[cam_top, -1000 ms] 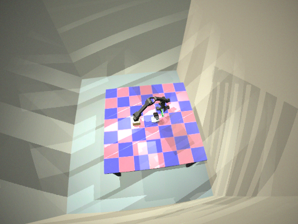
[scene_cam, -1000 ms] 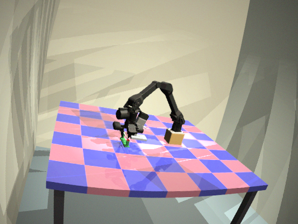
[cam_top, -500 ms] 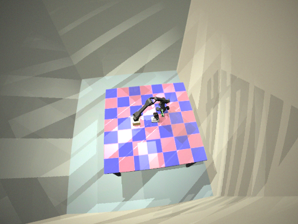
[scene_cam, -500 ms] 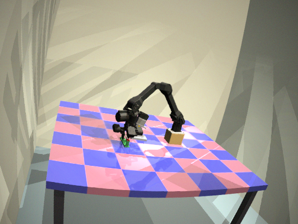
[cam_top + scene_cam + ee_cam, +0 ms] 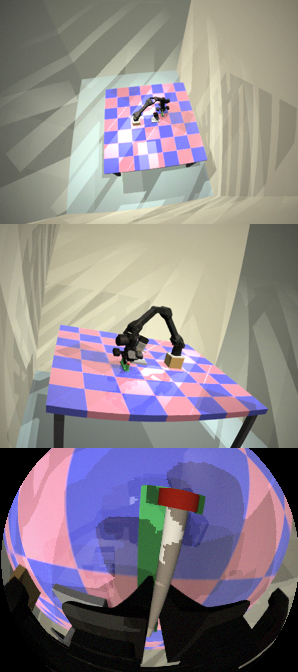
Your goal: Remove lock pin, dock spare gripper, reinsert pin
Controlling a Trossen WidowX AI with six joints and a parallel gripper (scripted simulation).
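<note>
Right now the green bar-shaped piece is 10 mm to the left of my gripper tip and 10 mm above it. Also, from my gripper tip: spare gripper 130 mm behind, 70 mm to the right, 110 mm above; then grey mount 130 mm behind, 70 mm to the right, 40 mm above.
</note>
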